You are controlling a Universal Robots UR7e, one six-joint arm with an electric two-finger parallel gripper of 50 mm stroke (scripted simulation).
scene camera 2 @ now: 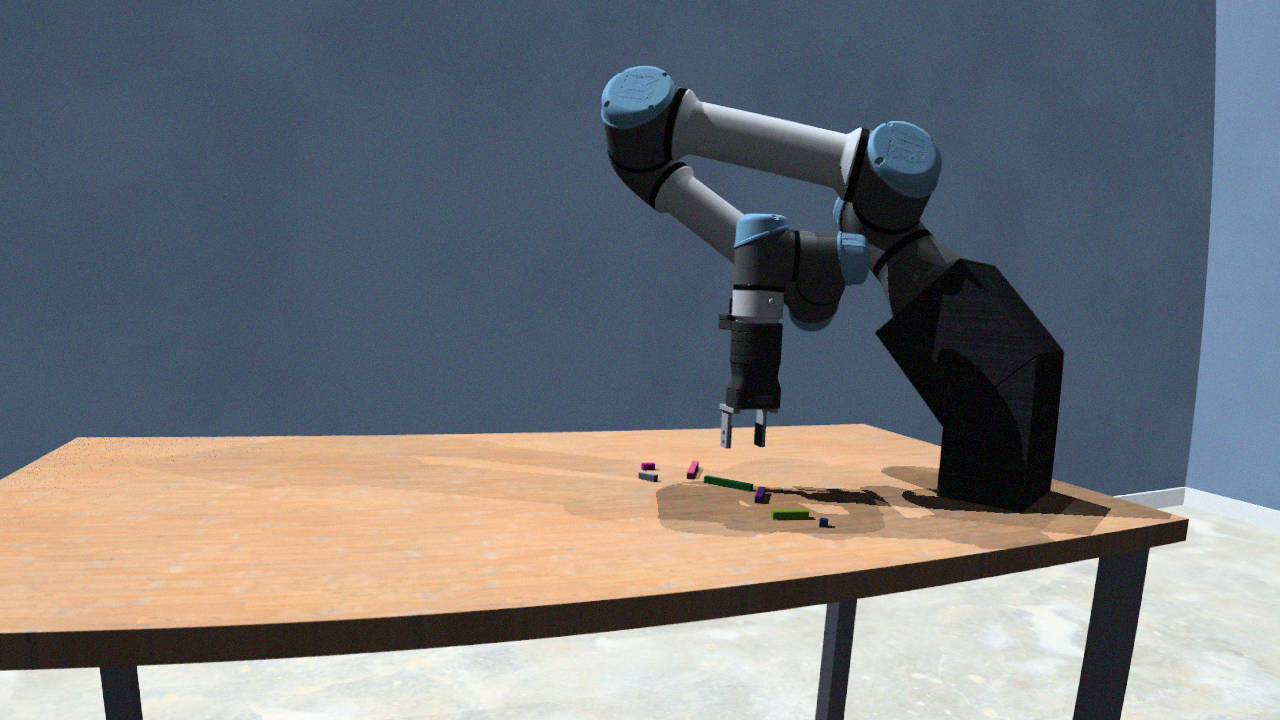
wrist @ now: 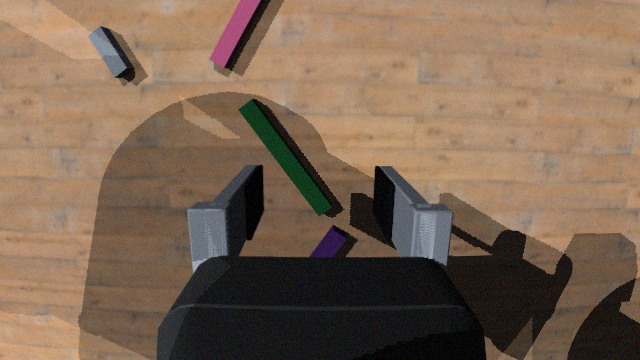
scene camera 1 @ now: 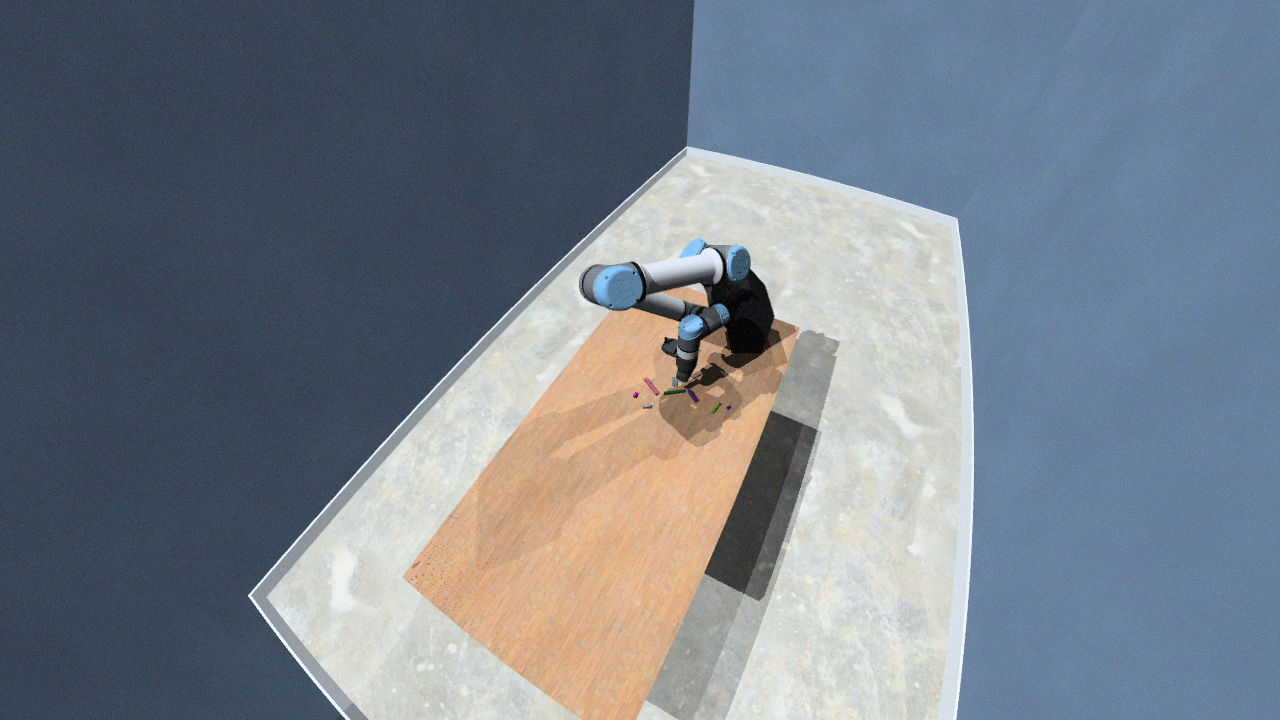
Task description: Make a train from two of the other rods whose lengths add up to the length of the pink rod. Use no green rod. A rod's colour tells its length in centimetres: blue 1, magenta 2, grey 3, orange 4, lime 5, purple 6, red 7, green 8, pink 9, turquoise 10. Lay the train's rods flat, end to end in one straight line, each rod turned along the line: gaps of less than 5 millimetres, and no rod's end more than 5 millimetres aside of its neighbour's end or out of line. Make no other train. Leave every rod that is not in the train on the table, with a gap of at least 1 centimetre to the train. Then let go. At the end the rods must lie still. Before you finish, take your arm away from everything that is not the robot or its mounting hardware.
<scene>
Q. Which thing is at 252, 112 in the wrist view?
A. A green rod.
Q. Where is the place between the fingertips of my gripper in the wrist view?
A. At 318, 188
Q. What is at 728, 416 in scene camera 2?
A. My gripper.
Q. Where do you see a grey rod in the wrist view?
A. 103, 40
</scene>
